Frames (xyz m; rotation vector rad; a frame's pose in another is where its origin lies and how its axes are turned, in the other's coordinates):
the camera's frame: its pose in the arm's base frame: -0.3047 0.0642 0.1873 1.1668 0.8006 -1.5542
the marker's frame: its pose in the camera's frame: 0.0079 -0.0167 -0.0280 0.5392 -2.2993 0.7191
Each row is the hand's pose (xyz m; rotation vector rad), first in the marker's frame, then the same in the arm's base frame.
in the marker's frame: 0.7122 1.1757 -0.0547 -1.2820 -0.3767 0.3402
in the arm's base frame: 0.4669 0.1063 1.3033 -1.8031 -0.4873 -1.7981
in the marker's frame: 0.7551 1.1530 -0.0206 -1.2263 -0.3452 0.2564
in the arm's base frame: 0.4194 0.1157 1.3376 -1.7045 -0.5595 -1.8605
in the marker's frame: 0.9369 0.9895 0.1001 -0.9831 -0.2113 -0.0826
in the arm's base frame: 0.1701 0.1163 1.4479 -1.2576 -0.8398 -2.0743
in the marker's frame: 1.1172 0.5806 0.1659 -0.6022 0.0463 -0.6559
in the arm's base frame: -0.2669 0.0025 1.4360 -0.3956 -1.1553 -2.3329
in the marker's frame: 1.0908 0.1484 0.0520 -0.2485 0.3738 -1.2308
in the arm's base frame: -0.5825 -0.2059 1.1963 0.5896 -1.2266 -2.4338
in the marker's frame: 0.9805 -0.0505 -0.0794 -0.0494 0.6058 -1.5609
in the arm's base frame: -0.6631 -0.3381 0.9842 1.1968 -1.1347 -2.3919
